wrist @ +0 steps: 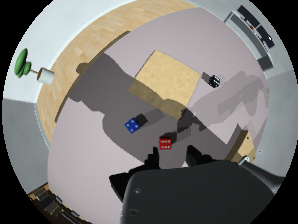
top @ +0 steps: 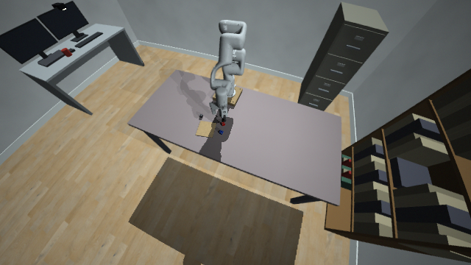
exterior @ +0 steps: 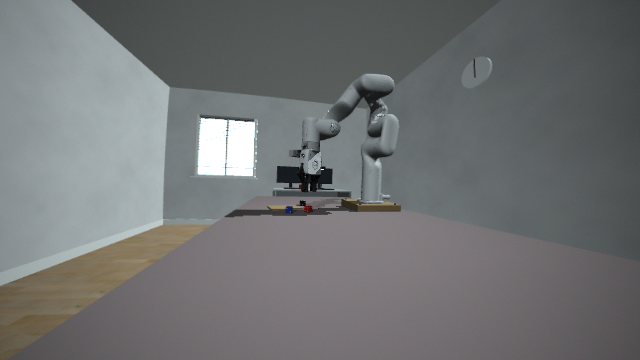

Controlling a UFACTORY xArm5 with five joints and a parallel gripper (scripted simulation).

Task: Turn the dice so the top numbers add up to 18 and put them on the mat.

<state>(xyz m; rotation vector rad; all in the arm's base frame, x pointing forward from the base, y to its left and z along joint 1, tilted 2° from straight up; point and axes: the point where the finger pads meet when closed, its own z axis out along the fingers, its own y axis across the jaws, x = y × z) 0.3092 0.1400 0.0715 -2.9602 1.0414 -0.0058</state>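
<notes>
Now: the red die 90 mm below my hand. The rest, counted from my hand: tan mat 110 mm ahead, 100 mm to the right, 100 mm below; black die 210 mm to the right, 90 mm below, 30 mm ahead; blue die 90 mm below, 80 mm ahead, 30 mm to the left.
</notes>
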